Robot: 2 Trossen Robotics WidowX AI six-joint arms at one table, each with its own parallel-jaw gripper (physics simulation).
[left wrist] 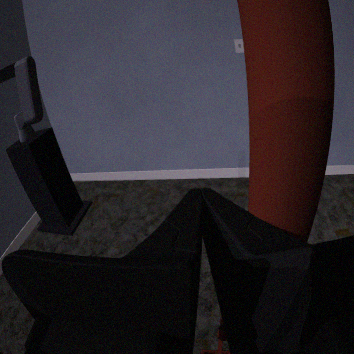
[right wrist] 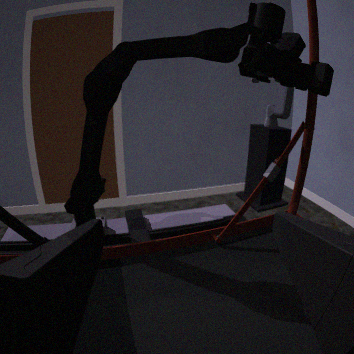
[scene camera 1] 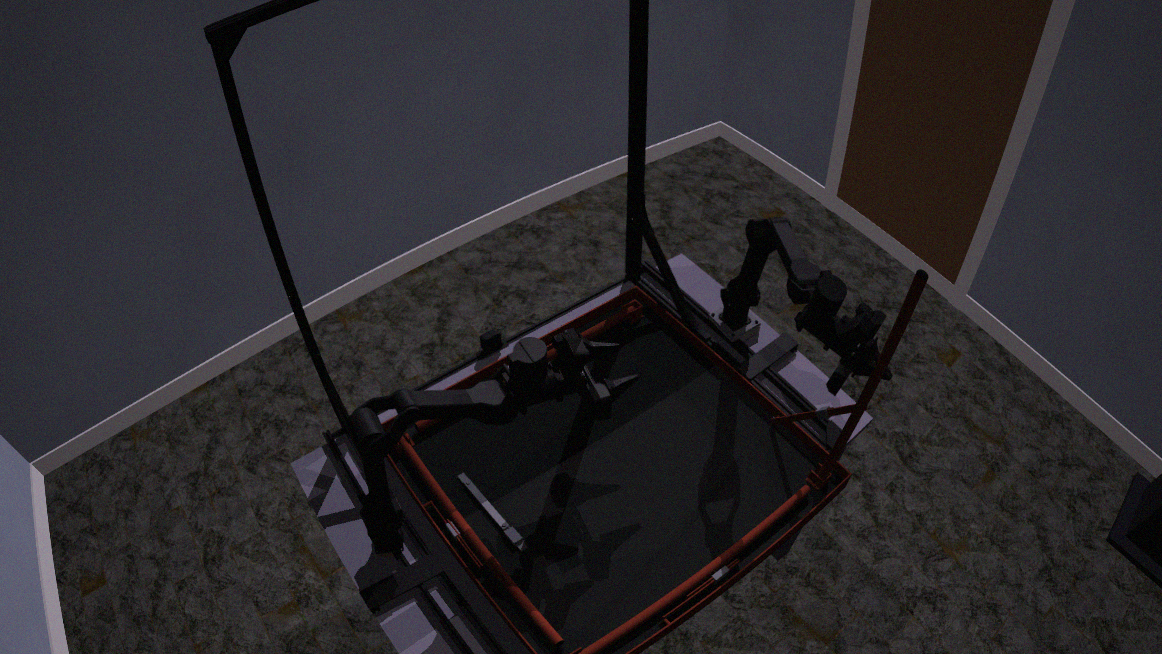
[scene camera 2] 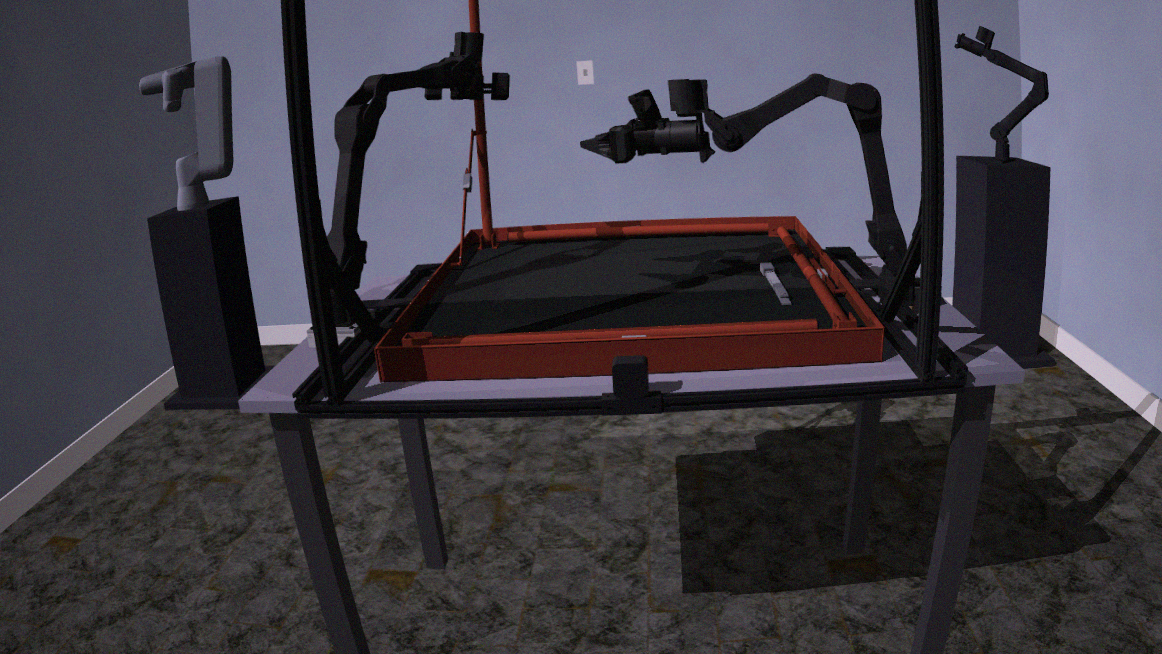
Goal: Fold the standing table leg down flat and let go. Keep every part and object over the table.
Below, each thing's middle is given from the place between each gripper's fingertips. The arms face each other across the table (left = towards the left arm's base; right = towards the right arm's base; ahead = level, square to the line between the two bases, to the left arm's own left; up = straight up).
The pale bar point(scene camera 1: 515, 538) lies 600 mm to the right of my left hand, 440 mm behind it and 370 mm below it.
My right gripper is now 3 cm past the pale bar, 32 cm to the left of it and 26 cm above it.
